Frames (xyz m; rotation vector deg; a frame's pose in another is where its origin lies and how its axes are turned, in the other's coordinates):
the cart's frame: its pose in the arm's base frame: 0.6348 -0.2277 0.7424 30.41 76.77 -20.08
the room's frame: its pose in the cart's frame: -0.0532 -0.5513 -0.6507 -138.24 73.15 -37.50
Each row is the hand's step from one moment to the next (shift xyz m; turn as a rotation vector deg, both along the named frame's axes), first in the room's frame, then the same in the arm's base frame.
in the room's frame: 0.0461 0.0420 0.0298 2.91 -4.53 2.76
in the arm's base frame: -0.0576 -0.0296 -0.0241 1.84 0.22 -5.76
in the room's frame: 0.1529 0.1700 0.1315 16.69 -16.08 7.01
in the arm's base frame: -0.2342 -0.0868 -0.0849 7.12 -5.85 -22.39
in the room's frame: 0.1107 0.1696 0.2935 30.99 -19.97 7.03
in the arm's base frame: -0.3151 0.0374 -0.1626 8.26 -16.41 -32.73
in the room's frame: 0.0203 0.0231 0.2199 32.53 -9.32 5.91
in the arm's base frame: -0.1408 0.1013 -0.1386 -0.19 -20.63 -27.46
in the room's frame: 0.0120 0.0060 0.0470 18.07 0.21 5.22
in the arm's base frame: -0.0321 0.0153 -0.0336 -5.62 -11.58 -13.71
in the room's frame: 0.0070 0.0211 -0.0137 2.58 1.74 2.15
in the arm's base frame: -0.0111 -0.0179 0.0154 -2.98 -1.25 -1.97
